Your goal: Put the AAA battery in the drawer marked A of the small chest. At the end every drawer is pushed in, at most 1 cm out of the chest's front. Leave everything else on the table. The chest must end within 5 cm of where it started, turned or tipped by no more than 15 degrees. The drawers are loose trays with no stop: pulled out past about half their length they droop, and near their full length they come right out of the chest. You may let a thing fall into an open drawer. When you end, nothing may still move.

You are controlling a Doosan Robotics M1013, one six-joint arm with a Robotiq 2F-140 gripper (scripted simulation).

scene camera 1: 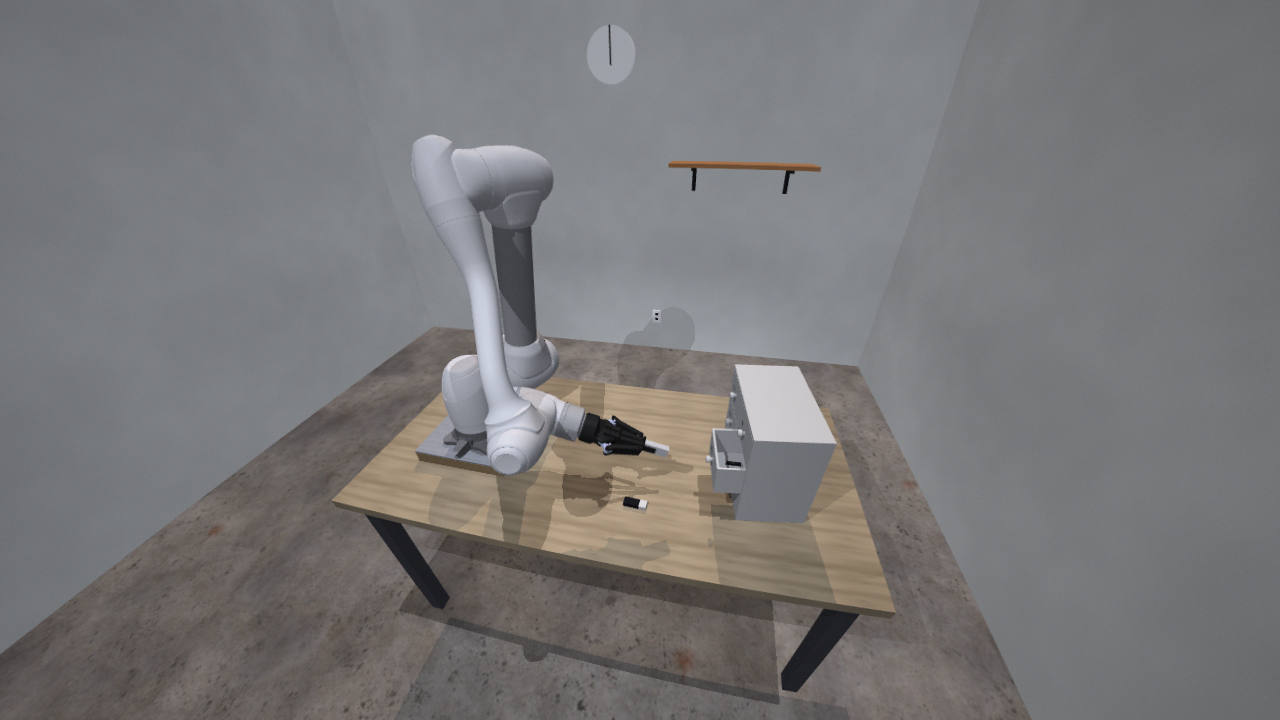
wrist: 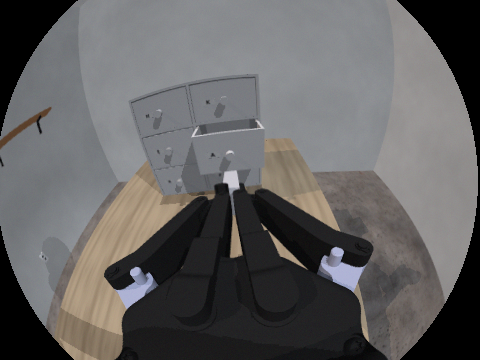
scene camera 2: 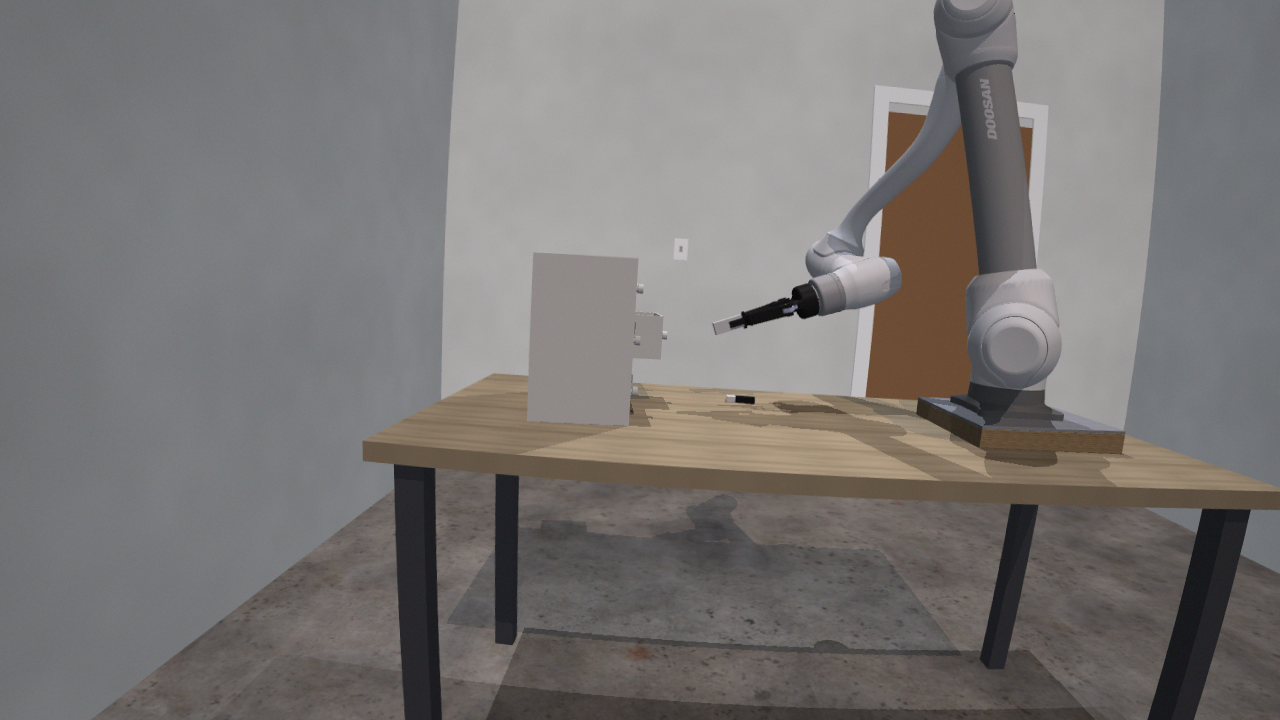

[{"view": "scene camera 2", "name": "gripper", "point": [714,329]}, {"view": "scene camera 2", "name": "drawer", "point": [650,328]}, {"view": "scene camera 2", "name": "small chest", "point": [582,321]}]
